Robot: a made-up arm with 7 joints.
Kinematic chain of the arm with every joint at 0, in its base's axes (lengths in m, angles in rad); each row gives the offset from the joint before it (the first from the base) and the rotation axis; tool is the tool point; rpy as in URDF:
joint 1: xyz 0 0 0.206 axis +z
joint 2: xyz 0 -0.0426 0.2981 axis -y
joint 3: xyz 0 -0.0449 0.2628 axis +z
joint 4: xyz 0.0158 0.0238 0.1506 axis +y
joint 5: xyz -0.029 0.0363 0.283 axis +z
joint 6: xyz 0 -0.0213 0.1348 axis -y
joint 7: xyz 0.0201 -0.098 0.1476 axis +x
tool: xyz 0 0 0 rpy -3.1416 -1.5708 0
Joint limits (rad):
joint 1: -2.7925..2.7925
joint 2: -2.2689..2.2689
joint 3: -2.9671..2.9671
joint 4: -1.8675..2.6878
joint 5: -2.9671..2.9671
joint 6: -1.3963..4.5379
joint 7: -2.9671..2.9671
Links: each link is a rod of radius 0.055 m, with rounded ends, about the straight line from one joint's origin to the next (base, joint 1, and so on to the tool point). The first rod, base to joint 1, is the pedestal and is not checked.
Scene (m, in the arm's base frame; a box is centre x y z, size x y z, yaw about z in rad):
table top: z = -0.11
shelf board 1: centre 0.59 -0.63 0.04 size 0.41 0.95 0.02 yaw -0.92
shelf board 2: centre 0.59 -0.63 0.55 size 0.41 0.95 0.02 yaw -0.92
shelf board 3: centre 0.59 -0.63 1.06 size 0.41 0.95 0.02 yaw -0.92
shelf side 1: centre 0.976 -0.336 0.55 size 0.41 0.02 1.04 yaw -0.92
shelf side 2: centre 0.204 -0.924 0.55 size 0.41 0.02 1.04 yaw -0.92
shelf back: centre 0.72 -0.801 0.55 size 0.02 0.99 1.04 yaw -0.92
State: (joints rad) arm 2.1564 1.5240 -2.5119 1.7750 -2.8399 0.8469 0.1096
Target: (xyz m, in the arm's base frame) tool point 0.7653 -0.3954 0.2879
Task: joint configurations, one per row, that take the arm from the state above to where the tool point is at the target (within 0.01 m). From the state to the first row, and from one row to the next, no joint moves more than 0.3 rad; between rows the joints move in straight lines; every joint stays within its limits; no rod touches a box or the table.
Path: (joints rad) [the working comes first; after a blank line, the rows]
Joints at the target: 1.9492 1.4471 -2.4855 1.2194 -2.6869 0.6344 0.1096
Straight joint move there: clear.

1: 2.0528 1.4856 -2.4987 1.4972 -2.7634 0.7406 0.1096
2: 1.9492 1.4471 -2.4855 1.2194 -2.6869 0.6344 0.1096

